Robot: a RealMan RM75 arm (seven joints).
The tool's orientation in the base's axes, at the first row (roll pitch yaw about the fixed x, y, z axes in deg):
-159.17, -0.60, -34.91
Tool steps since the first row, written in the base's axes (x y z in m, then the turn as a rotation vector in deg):
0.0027, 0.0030, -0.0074, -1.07, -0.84, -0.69
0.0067, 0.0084, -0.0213, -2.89, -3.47, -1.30
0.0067, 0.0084, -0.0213, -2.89, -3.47, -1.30
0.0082, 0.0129, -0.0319, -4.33, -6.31, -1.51
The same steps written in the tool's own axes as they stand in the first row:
0.0004, -0.0011, 0.0083, -0.40, 1.46, 0.18
0.0005, -0.0024, 0.0237, -0.40, 4.67, -0.39
0.0005, -0.0024, 0.0237, -0.40, 4.67, -0.39
-0.0010, -0.0029, 0.0352, 0.04, 7.69, -1.31

